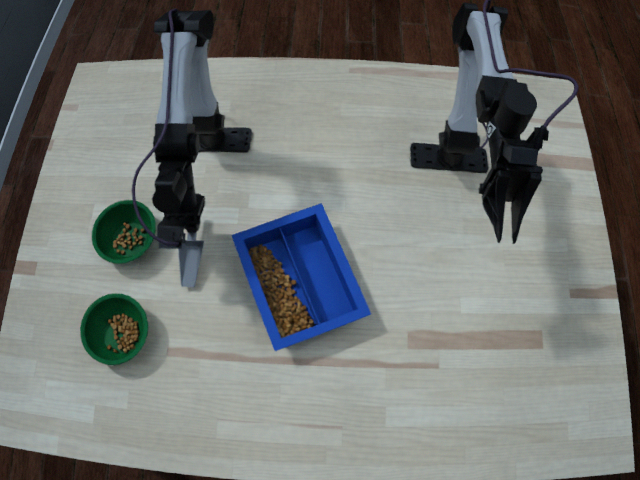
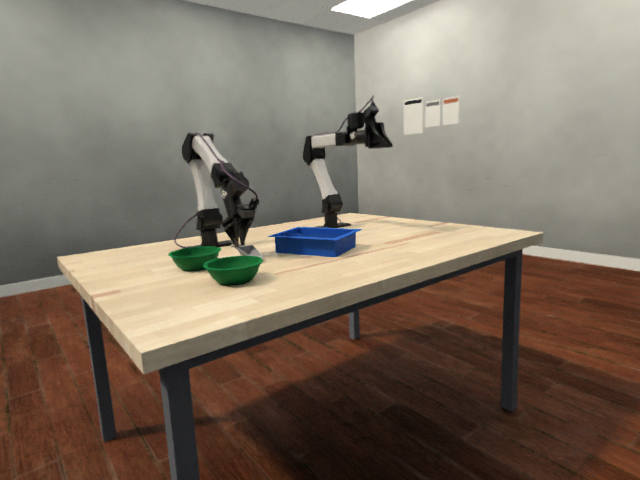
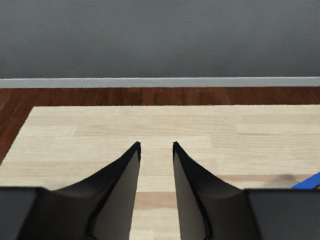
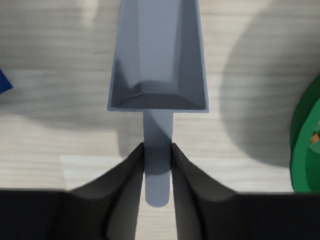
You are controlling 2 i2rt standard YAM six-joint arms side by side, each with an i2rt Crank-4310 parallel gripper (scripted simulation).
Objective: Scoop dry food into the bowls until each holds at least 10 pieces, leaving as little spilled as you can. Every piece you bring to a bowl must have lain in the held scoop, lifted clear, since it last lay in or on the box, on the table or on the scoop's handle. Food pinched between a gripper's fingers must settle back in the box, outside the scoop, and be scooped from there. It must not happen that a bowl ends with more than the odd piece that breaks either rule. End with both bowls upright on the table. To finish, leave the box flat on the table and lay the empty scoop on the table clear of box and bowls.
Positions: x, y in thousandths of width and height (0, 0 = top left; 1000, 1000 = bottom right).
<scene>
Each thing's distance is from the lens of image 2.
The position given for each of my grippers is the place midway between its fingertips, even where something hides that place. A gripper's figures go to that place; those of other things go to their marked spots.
my right gripper (image 2: 376, 518): 1.46 m
blue box (image 2: 515, 505): 1.38 m
green bowl (image 2: 312, 532): 1.44 m
green bowl (image 2: 366, 564): 1.10 m
</scene>
